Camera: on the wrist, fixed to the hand. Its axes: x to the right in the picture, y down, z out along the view.
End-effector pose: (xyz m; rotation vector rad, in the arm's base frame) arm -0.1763 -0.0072 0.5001 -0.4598 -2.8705 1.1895
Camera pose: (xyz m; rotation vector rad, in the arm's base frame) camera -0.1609 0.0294 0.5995 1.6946 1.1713 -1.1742
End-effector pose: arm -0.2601 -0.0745 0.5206 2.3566 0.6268 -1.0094
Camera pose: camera -0.2418 0.0119 0.5811 1.9709 -1.4387 -0.7137
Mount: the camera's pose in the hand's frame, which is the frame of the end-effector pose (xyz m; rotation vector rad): -0.0159 -0.0402 -0.0979 0.4269 -0.3577 1.5228
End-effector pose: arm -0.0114 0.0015 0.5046 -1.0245 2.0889 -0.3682
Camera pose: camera -0.0561 -0.0188 0.5997 0.7765 1.7584 0.1623
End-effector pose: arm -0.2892 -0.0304 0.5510 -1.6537 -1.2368 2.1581
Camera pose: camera -0.2129 0.0365 0.5851 1.3457 -0.5480 -1.8130
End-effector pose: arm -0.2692 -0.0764 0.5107 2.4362 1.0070 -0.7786
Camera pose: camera -0.2745 -0.0051 0.5903 2.3189 -1.1878 -0.7378
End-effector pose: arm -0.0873 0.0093 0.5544 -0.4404 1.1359 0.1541
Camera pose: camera -0.1628 -0.0660 0.5453 0.8854 0.8922 1.2267
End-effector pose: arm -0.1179 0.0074 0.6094 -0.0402 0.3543 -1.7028
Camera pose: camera -0.1760 0.0482 0.5294 0.1957 -0.2548 -0.2078
